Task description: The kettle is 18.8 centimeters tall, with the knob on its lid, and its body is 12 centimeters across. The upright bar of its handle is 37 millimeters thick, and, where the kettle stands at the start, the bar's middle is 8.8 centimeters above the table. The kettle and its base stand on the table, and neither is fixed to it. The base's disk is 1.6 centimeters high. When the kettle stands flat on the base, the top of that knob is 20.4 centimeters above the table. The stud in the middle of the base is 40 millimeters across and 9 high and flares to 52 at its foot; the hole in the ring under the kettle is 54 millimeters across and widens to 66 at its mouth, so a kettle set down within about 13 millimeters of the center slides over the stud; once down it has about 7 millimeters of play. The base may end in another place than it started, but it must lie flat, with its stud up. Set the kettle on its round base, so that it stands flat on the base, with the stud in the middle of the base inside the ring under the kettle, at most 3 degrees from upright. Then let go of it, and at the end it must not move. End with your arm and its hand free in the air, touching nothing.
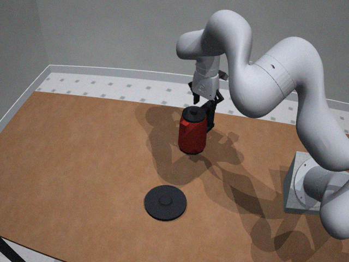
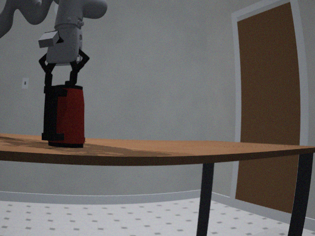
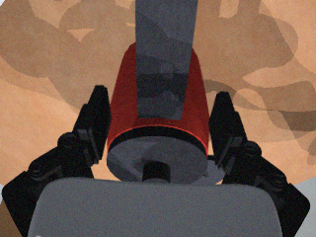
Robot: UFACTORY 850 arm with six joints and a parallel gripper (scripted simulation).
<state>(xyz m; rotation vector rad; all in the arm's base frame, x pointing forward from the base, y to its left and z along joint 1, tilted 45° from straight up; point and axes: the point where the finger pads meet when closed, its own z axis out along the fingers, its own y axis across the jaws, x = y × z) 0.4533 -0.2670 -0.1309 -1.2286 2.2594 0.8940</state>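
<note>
My gripper is now 20 mm short of the red kettle, 30 mm to the right of it and 80 mm above it. Also, from my hand: black round base 90 mm ahead, 360 mm to the left, 160 mm below.
</note>
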